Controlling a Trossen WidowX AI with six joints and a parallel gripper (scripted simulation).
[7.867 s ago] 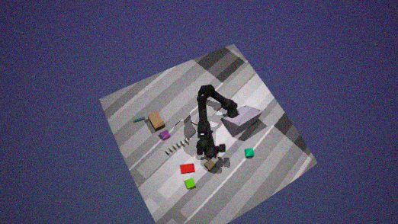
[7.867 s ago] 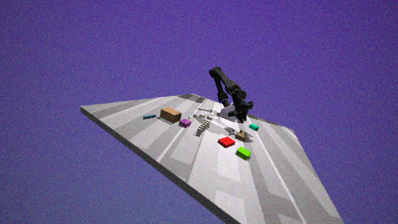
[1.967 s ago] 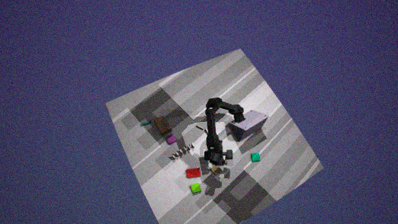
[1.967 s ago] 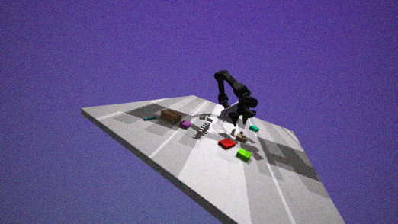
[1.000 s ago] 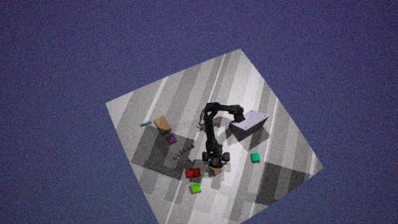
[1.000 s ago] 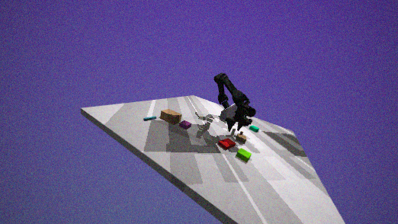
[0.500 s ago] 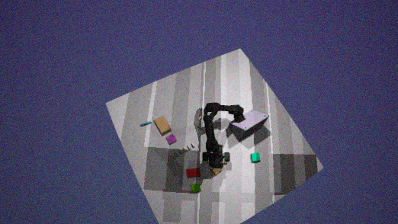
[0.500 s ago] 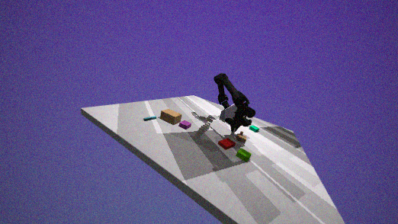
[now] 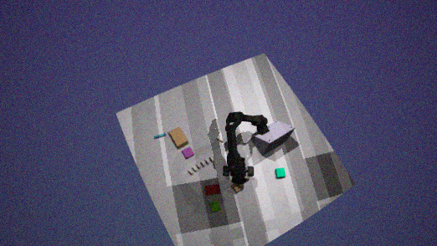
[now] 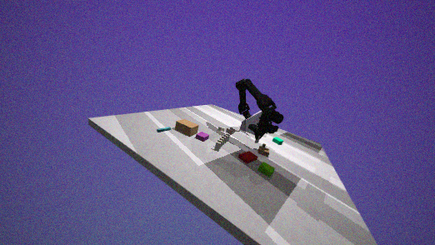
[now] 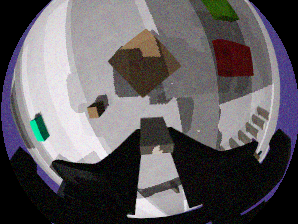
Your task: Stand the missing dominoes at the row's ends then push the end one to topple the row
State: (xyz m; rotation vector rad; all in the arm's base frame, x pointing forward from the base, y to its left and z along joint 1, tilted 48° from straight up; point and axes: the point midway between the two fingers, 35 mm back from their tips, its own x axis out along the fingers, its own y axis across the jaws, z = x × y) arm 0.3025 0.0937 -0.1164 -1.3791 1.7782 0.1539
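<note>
The tan block lies 60 mm to the left of my gripper tip, 50 mm below it and 30 mm ahead of it. The rest, counted from my gripper tip: tiny cube: 60 mm behind, 50 mm to the left, 50 mm below; then red block: 180 mm ahead, 50 mm below, 10 mm to the right; then teal-green block: 270 mm behind, 130 mm to the left, 50 mm below.
</note>
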